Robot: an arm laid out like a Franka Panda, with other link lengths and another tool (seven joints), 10 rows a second.
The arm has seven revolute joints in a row. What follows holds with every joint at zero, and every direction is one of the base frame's. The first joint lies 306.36 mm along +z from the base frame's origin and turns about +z. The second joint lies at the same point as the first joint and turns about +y. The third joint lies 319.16 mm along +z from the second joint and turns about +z. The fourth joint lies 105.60 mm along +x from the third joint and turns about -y. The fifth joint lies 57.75 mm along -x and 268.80 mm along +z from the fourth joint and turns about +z. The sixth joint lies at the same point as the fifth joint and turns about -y. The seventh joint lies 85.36 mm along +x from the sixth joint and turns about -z. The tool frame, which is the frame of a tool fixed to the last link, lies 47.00 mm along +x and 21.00 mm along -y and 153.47 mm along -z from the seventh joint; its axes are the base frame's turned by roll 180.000, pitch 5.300 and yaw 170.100 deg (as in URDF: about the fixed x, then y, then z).
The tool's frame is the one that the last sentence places.
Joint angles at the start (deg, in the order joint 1, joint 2, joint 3, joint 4, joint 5, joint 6, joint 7):
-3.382 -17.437 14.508 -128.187 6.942 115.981 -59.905
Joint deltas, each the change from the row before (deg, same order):
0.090 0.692 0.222 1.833 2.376 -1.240 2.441
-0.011 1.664 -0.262 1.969 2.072 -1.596 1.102
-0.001 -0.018 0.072 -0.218 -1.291 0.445 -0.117
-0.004 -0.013 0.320 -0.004 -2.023 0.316 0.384
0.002 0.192 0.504 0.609 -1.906 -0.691 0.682
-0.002 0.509 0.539 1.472 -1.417 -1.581 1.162
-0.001 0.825 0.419 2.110 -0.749 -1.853 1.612
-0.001 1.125 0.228 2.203 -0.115 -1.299 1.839
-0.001 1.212 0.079 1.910 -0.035 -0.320 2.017
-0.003 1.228 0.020 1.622 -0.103 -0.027 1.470
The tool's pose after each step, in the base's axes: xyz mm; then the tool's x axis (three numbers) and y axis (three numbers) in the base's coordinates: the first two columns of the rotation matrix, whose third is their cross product. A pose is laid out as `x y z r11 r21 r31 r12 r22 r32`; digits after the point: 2 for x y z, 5 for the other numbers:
409.04 132.75 463.25 -0.56065 -0.80258 -0.20381 -0.81912 0.57360 -0.00549
416.49 134.70 463.25 -0.59138 -0.77629 -0.21828 -0.80050 0.59780 0.04278
416.75 133.18 462.02 -0.58208 -0.78649 -0.20643 -0.80656 0.59067 0.02387
417.11 132.34 461.44 -0.57193 -0.79889 -0.18618 -0.81267 0.58272 -0.00398
417.12 133.30 461.42 -0.56457 -0.80968 -0.16026 -0.81800 0.57478 -0.02228
418.50 135.33 463.50 -0.56628 -0.81273 -0.13713 -0.81777 0.57479 -0.02957
422.25 137.56 467.67 -0.57898 -0.80584 -0.12413 -0.80969 0.58616 -0.02867
428.82 139.43 472.01 -0.59958 -0.79059 -0.12437 -0.79481 0.60642 -0.02305
437.63 140.19 475.96 -0.62361 -0.77016 -0.13402 -0.77508 0.63147 -0.02229
446.27 140.48 478.31 -0.64065 -0.75443 -0.14280 -0.76000 0.64955 -0.02205

